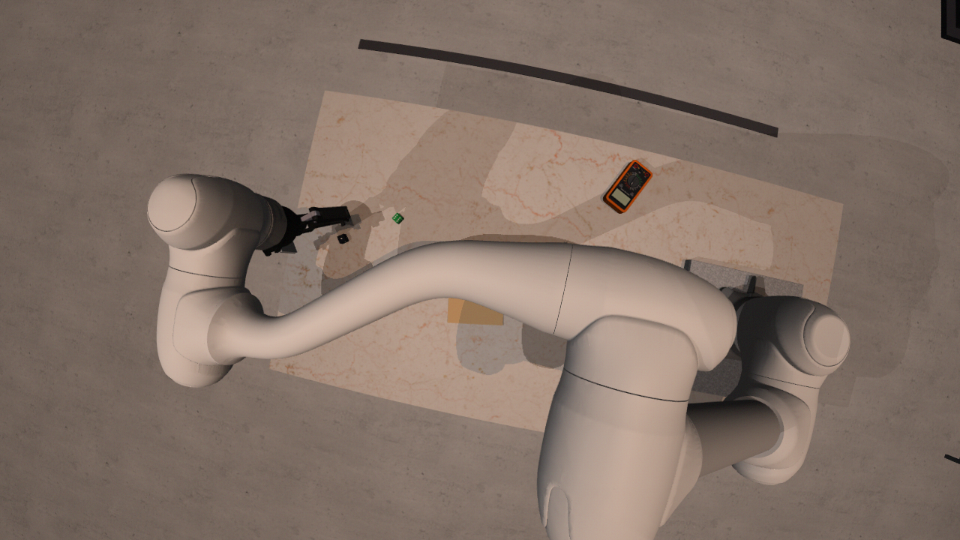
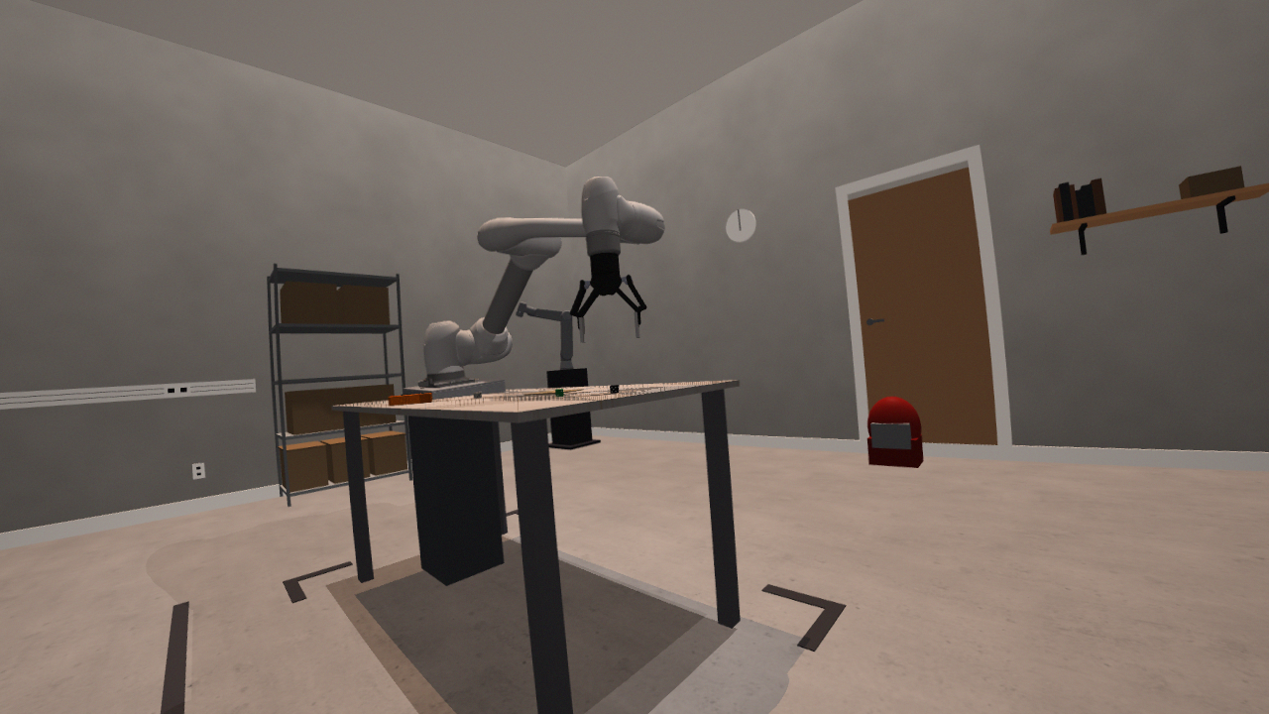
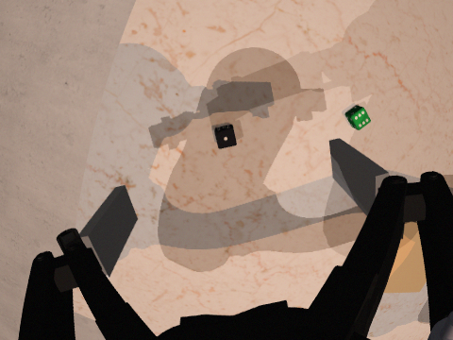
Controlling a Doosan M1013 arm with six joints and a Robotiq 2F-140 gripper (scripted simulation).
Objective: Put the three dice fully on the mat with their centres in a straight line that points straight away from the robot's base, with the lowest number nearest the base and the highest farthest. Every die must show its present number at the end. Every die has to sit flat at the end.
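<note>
The black die is 14 cm below my hand. Also, from my hand: white die: 57 cm behind, 7 cm to the right, 14 cm below; then mat: 36 cm behind, 9 cm to the left, 15 cm below; then green die: 14 cm behind, 7 cm to the right, 14 cm below.
</note>
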